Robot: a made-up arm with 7 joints.
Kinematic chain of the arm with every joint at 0, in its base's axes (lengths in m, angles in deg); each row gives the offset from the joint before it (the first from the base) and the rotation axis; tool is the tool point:
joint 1: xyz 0 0 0.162 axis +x
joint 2: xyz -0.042 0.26 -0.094 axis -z
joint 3: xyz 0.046 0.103 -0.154 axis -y
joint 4: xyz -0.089 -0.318 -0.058 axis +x
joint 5: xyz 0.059 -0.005 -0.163 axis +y
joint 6: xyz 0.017 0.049 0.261 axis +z
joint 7: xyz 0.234 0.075 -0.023 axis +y
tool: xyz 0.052 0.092 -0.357
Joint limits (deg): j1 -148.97..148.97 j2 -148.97..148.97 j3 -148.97..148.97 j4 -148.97..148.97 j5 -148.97..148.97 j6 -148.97..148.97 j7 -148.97..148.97
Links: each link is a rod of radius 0.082 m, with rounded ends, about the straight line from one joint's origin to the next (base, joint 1, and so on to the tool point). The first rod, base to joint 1, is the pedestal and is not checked.
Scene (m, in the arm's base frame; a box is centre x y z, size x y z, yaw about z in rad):
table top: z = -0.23
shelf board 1: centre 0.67 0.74 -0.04 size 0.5 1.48 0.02 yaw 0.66
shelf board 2: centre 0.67 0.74 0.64 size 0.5 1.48 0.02 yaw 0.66
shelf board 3: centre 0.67 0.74 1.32 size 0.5 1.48 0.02 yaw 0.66
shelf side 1: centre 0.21 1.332 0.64 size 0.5 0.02 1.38 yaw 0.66
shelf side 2: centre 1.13 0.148 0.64 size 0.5 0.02 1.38 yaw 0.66
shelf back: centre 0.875 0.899 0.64 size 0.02 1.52 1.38 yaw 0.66
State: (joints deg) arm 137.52 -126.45 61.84 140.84 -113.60 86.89 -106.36
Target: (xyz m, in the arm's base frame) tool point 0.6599 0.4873 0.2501
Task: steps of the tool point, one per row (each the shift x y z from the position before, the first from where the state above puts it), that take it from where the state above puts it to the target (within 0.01 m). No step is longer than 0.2 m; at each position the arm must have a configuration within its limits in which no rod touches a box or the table.
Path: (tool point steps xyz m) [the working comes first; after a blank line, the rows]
Joints at the target: 117.90 -112.42 74.29 147.09 -110.62 84.41 -114.85
Straight joint move there: clear.

1: -0.0181 0.1524 -0.0079
2: -0.0327 0.1398 -0.0425

